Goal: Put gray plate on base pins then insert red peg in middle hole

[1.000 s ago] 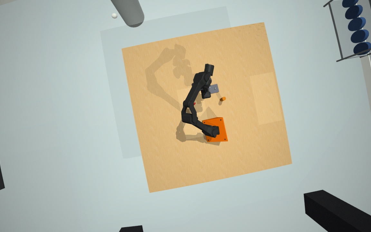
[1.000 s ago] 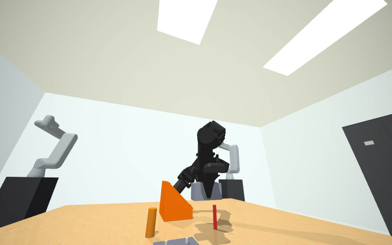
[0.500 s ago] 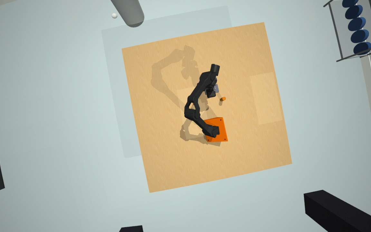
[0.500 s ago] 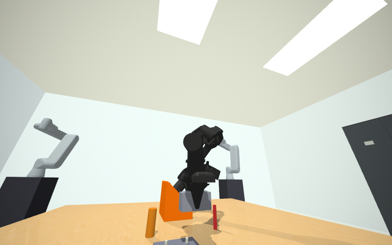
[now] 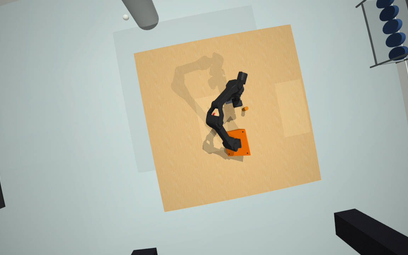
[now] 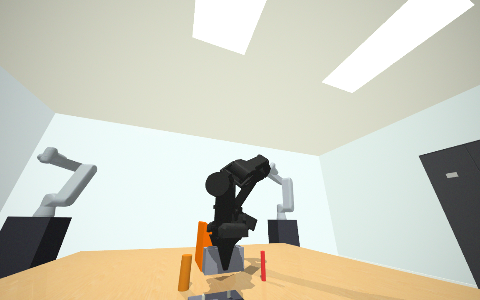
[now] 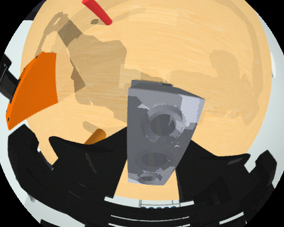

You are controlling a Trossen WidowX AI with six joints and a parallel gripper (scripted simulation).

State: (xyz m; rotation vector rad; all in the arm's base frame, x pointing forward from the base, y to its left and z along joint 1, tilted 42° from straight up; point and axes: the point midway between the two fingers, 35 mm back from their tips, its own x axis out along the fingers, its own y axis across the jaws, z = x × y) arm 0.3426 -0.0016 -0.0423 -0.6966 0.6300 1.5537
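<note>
Now: the gray base 60 mm below my gripper tip and 10 mm to the right of it. Also, from my gripper tip: orange cylinder: 110 mm behind, 80 mm to the right, 30 mm below; gray plate: 30 mm above; red peg: 160 mm to the left, 110 mm behind, 30 mm below.
</note>
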